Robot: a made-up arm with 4 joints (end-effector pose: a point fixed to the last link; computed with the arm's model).
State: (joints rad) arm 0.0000 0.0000 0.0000 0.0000
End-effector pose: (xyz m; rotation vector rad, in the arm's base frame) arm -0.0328 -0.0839 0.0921 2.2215 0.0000 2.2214
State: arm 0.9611 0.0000 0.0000 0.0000
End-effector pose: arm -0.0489 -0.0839 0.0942 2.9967 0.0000 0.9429
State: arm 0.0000 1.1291 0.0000 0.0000
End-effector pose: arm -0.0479 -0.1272 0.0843 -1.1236 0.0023 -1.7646
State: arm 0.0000 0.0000 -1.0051 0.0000
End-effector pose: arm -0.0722 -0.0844 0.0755 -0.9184 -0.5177 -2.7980
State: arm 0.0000 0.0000 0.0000 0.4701
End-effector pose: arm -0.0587 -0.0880 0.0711 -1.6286 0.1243 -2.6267
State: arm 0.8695 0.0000 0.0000 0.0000
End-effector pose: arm -0.0476 -0.0839 0.0933 2.9504 0.0000 1.0791
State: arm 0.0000 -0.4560 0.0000 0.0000
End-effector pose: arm -0.0189 -0.0725 0.0842 2.0691 0.0011 1.7578
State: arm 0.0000 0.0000 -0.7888 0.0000
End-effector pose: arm -0.0654 -0.0828 0.0821 -1.2190 -0.4168 -2.7323
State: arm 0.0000 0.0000 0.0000 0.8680
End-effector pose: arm -0.0713 -0.0892 0.0456 -1.0709 0.2217 -2.8515
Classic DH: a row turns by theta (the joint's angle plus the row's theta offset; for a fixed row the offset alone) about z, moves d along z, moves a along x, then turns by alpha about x. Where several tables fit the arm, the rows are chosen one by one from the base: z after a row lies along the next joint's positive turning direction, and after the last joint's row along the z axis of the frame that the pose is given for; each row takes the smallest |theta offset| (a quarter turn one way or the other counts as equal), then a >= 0, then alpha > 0; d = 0 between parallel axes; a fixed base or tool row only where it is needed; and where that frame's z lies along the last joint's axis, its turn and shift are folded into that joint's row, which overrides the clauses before.
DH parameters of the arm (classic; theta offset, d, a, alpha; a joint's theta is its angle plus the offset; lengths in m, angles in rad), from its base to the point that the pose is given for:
base (fixed): 0 0.1086 -0.0389 -1.5708
joint 1: 0.7873 -0.1156 0.0499 1.9289
joint 2: -0.4183 -0.0449 -0.0084 -2.0591
joint 3: 1.4839 0.0817 -0.0158 2.5981
joint 4: 0.9138 0.0624 -0.0654 -1.3739
tool (fixed): 3.0923 -0.0309 0 0

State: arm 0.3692 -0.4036 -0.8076 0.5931
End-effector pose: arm -0.0866 -0.0880 0.0583 -1.2144 -0.5516 -2.7658
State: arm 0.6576 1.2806 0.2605 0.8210
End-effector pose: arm -0.1052 -0.1218 0.0667 -1.1765 1.0193 -1.5859
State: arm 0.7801 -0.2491 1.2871 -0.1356
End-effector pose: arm -0.0449 -0.1109 0.0320 2.4332 -0.5003 -0.7716
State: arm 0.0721 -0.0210 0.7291 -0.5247
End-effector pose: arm 0.0245 -0.0958 0.0571 3.0074 -0.2777 0.4504
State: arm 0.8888 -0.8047 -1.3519 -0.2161
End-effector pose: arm -0.0817 -0.0457 0.0921 2.2231 1.3978 1.6130
